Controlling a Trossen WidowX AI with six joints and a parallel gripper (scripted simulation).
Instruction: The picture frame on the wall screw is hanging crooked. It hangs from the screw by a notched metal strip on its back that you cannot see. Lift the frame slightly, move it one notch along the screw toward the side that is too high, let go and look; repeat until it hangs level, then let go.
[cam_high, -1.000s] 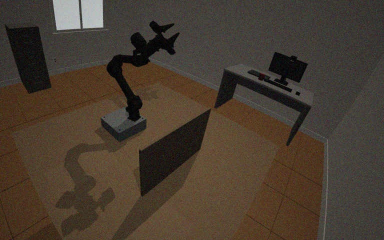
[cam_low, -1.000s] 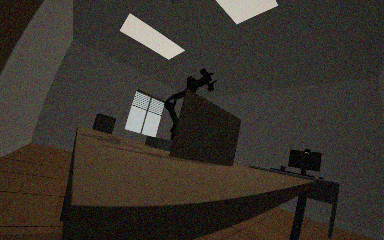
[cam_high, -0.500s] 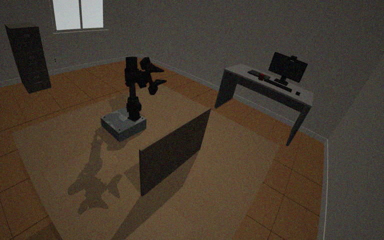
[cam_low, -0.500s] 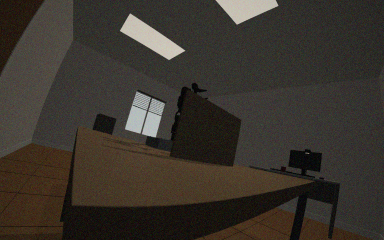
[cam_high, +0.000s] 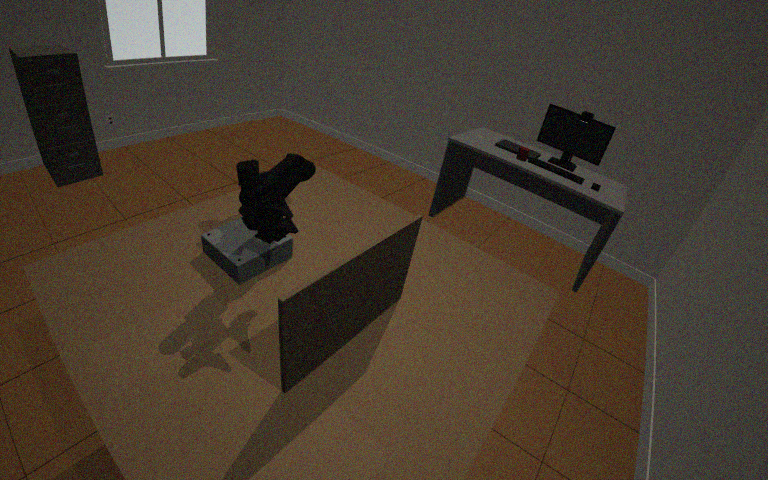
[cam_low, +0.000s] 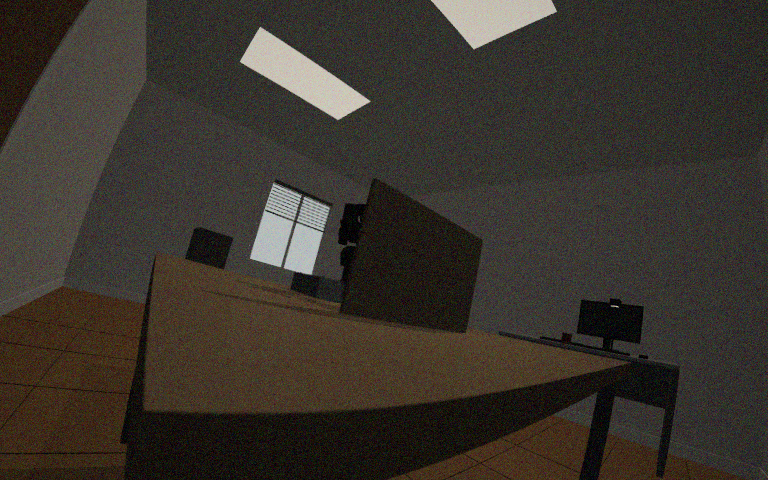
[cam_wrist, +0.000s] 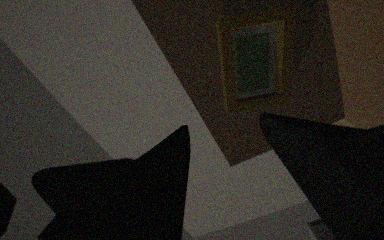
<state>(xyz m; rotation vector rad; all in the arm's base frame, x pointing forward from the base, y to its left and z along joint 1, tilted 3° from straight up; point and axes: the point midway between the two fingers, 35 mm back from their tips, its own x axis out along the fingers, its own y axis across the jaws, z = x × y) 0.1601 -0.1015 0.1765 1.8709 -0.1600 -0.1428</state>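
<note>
Now: the picture frame 200 mm ahead of my gripper tip, 20 mm to the right of it and 100 mm below it. Also, from my gripper tip: wall panel 210 mm ahead, 30 mm to the right, 100 mm below.
</note>
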